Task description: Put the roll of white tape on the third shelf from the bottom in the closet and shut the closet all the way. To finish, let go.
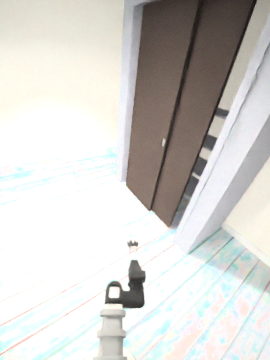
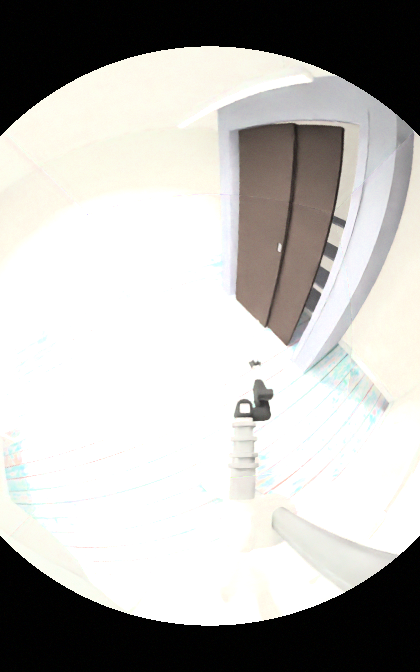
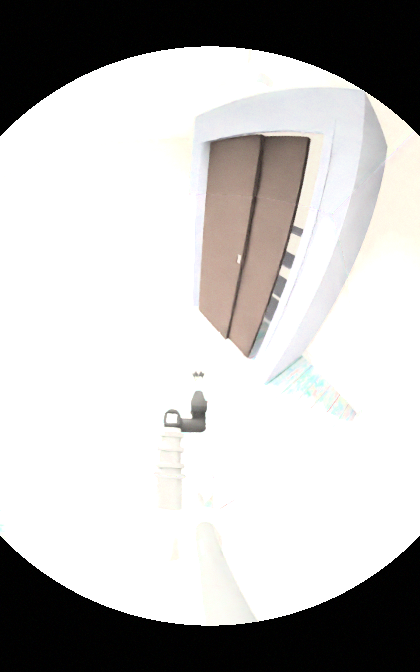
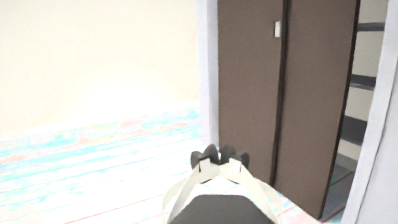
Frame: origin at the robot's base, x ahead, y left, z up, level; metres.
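Where they show: gripper, fingertip midpoint: [image 1: 132,240] [image 4: 219,156].
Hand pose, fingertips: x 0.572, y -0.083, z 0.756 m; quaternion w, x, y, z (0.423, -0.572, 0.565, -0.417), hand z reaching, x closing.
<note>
After its pixels a point has its place.
The closet has two dark brown door panels, a left one [image 1: 160,75] @(z 1.508, x 1.690, y -0.269 m) [image 2: 265,190] [image 3: 227,200] [image 4: 247,90] @(z 0.593, x 1.702, y -0.261 m) and a right one [image 1: 212,65] @(z 1.616, x 1.336, y -0.548 m) [image 2: 317,185] [image 3: 282,185] [image 4: 317,90] @(z 0.671, x 1.339, y -0.546 m). A small pale handle [image 1: 163,142] @(z 0.956, x 1.526, y -0.385 m) [image 2: 279,247] [image 3: 239,258] [image 4: 277,29] @(z 0.957, x 1.525, y -0.387 m) is on the left panel near the seam. A gap stands open at the right edge, where dark shelves [image 1: 210,141] @(z 0.988, x 1.614, y -0.914 m) [image 2: 330,250] [image 3: 288,259] [image 4: 364,81] @(z 0.683, x 1.528, y -0.904 m) show. My gripper [image 1: 132,243] @(z 0.756, x 0.571, y -0.083 m) [image 2: 255,363] [image 3: 198,374] [image 4: 219,156] @(z 0.756, x 0.571, y -0.083 m) is shut and empty, its fingertips together, in front of the doors and apart from them. The white tape does not show.
A pale lilac door frame [image 1: 227,165] @(z 1.066, x 0.964, y -0.712 m) [image 2: 327,315] [image 3: 295,320] [image 4: 372,175] @(z 0.409, x 1.028, y -0.671 m) surrounds the closet and juts out on its right. A pale wall [image 1: 60,65] @(z 1.471, x 2.971, y 1.067 m) [image 4: 100,55] @(z 0.821, x 2.789, y 1.353 m) stands on the left. The floor is washed out by glare.
</note>
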